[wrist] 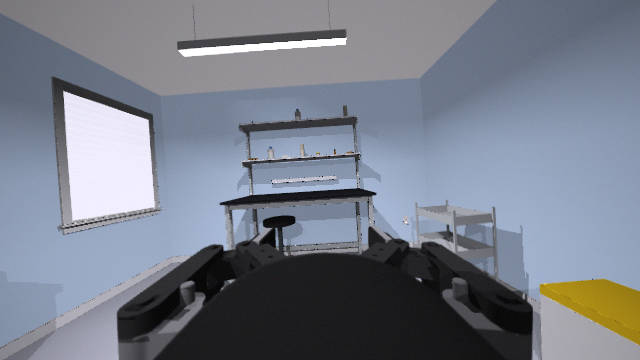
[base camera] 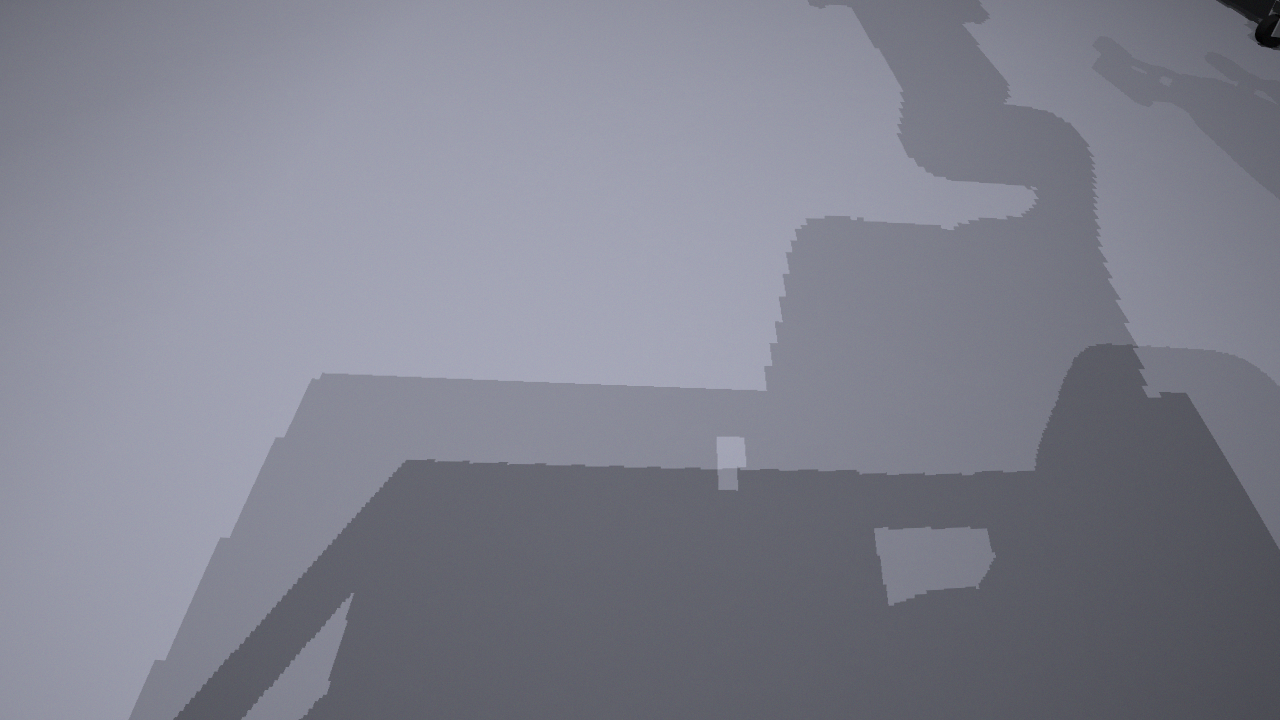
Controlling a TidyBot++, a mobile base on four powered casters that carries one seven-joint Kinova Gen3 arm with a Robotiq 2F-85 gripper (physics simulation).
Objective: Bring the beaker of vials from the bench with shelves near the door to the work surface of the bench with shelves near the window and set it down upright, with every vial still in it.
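The bench with shelves near the window (wrist: 300,198) stands against the far wall in the wrist view, with a black work surface and two shelves above it. Bottles and small items stand on its shelves. My gripper (wrist: 321,237) is open, level with the lower part of the bench in the picture and well short of it, with no object seen between the fingers. The beaker of vials and the bench near the door do not show in either view.
A black stool (wrist: 279,221) stands in front of the bench. A grey cart (wrist: 475,217) stands right of it by the wall. A white cabinet with a yellow top (wrist: 600,300) is at the lower right. The window (wrist: 107,155) is on the left wall. Shadows lie on the floor (base camera: 447,223).
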